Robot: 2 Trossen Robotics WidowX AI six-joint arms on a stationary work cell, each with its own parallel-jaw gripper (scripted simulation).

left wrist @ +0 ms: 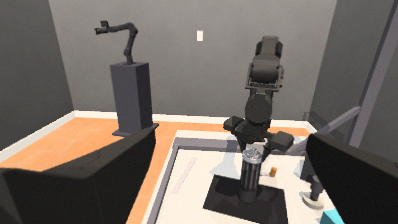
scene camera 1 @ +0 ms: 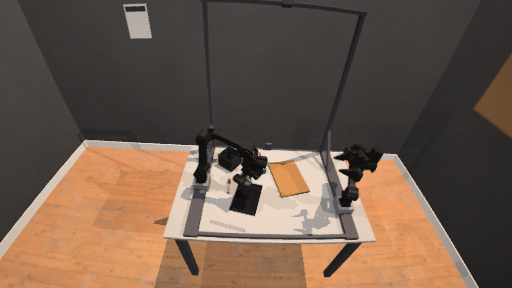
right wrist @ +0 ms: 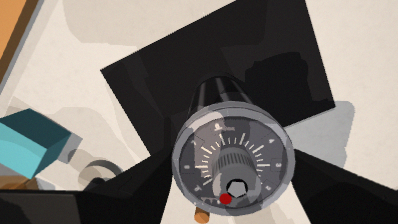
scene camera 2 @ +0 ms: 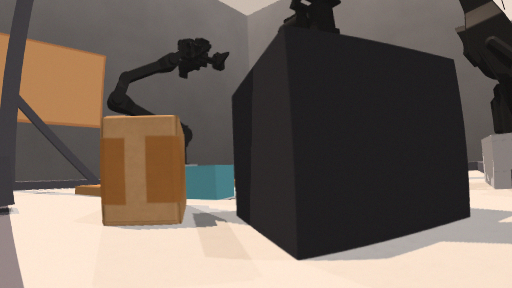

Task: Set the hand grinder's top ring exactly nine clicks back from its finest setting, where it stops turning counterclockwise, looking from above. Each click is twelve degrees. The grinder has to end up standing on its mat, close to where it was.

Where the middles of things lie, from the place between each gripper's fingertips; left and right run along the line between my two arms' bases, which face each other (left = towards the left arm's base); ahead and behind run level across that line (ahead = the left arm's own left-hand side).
The grey top ring (right wrist: 225, 124) lies 3 cm below my right hand. From my right hand the other things lie so: black mat (right wrist: 276, 58): 1 cm ahead, 1 cm to the left, 18 cm below; then teal block (scene camera 2: 207, 182): 23 cm behind, 6 cm to the left, 16 cm below; then black box (scene camera 2: 340, 142): 26 cm behind, 17 cm to the right, 14 cm below.
Right now my left hand (scene camera 2: 220, 49) is 25 cm past the orange board (scene camera 1: 289, 181), 21 cm to the left of it and 43 cm above it. Also, from my left hand: grey top ring 4 cm behind, 47 cm to the right, 29 cm below; then black mat 3 cm behind, 46 cm to the right, 44 cm below; then teal block 27 cm behind, 41 cm to the right, 42 cm below.
